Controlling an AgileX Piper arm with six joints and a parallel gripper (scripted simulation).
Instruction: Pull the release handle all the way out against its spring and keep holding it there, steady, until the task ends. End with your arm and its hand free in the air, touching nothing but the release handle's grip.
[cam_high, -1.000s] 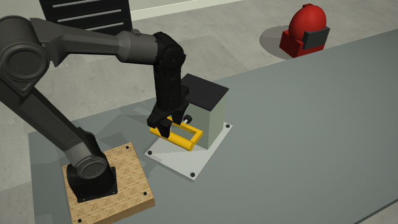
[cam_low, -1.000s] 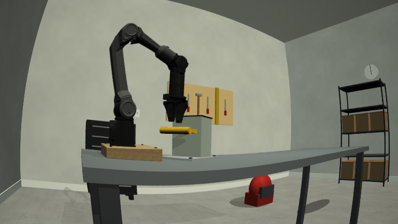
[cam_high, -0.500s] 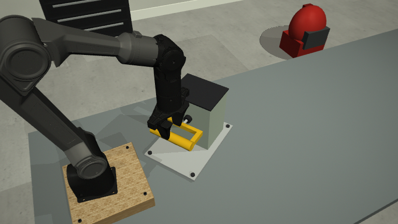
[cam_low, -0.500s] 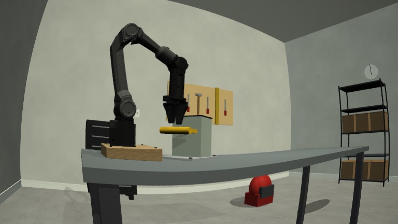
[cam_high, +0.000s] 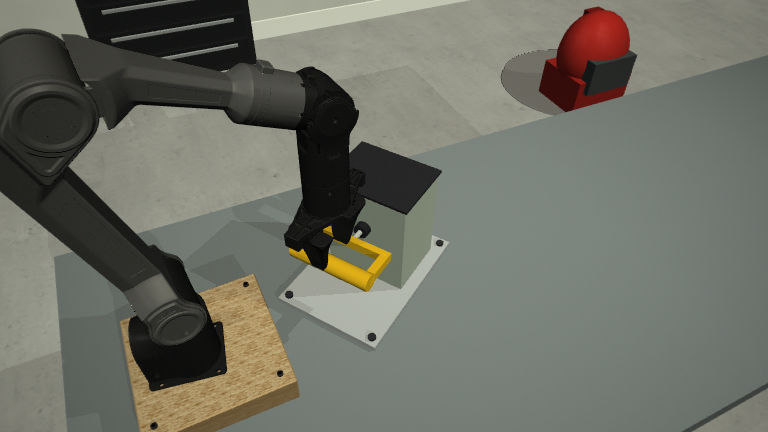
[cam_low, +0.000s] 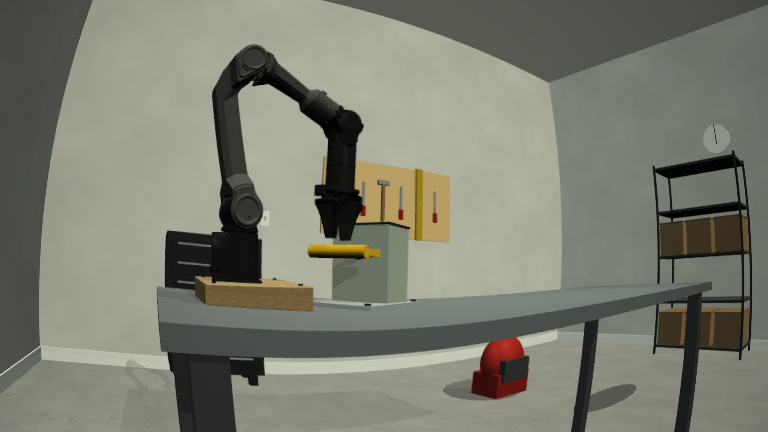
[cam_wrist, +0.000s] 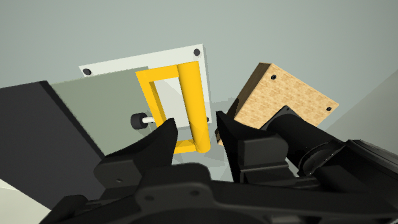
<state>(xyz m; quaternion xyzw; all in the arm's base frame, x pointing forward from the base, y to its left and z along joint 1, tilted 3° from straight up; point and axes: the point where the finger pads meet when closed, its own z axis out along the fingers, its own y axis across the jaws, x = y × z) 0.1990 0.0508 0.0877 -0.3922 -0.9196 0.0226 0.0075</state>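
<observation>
The yellow release handle lies 4 cm to the left of my hand, 4 cm ahead of it and 3 cm below it.
</observation>
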